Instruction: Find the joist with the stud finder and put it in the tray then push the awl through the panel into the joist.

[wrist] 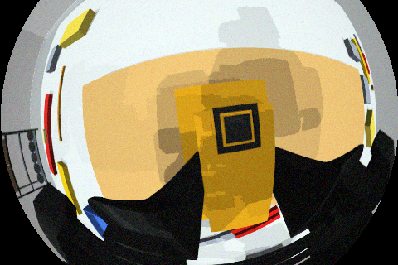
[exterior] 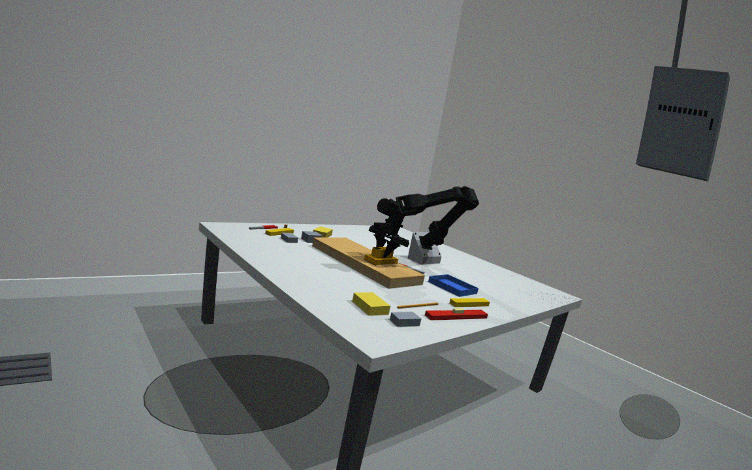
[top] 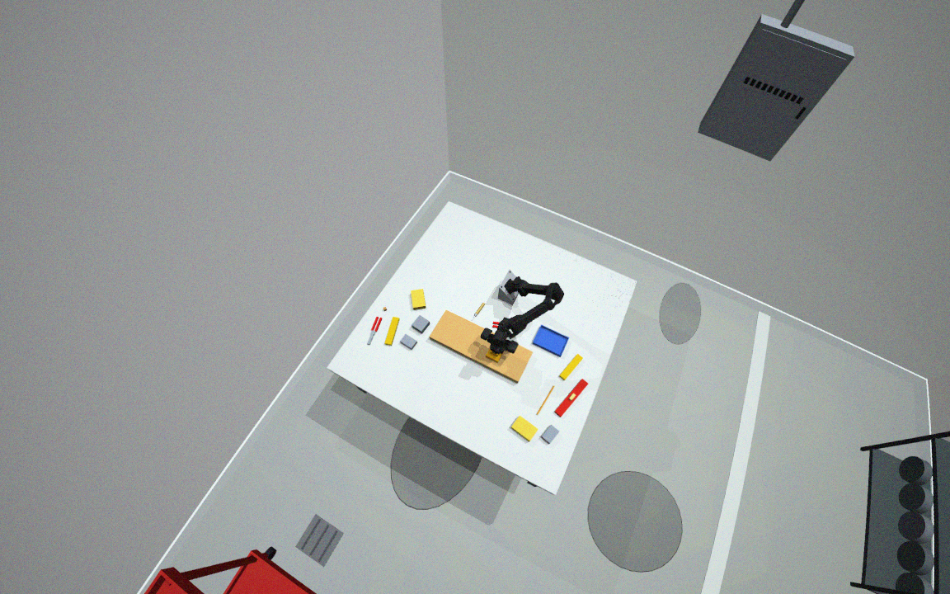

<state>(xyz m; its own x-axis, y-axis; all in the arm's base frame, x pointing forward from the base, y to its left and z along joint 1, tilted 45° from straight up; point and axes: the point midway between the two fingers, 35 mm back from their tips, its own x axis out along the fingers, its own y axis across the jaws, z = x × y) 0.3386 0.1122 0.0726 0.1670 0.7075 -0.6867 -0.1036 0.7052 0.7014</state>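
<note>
Right now the blue tray is 230 mm behind my gripper tip, 210 mm to the left of it and 50 mm below it. The rest, counted from my gripper tip: pencil 340 mm to the left, 70 mm ahead, 60 mm below; awl 210 mm to the right, 140 mm behind, 60 mm below; stud finder 20 mm above, 10 mm ahead.
</note>
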